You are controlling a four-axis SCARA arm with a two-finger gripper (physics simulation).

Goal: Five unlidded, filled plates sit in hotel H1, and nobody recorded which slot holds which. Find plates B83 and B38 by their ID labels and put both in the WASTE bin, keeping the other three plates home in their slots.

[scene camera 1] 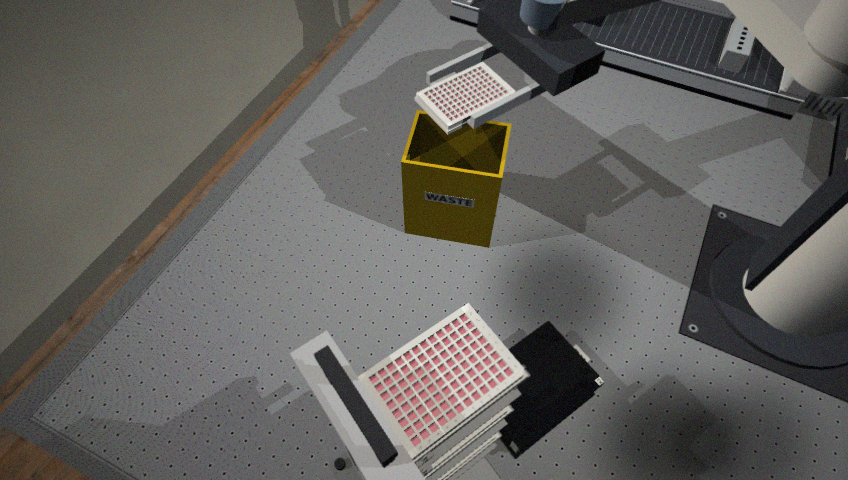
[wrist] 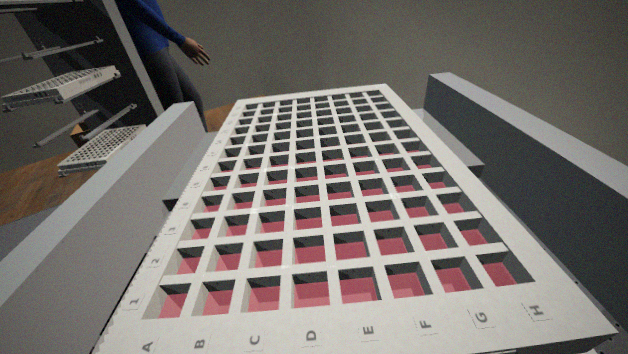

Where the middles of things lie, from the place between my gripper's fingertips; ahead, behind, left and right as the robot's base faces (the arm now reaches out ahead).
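Measured from my hand, the black stand [scene camera 1: 554, 388] is 24 cm below, 27 cm behind and 24 cm to the left, while the dark ribbed deck [scene camera 1: 774, 68] is far below, a good way behind and far to the right.
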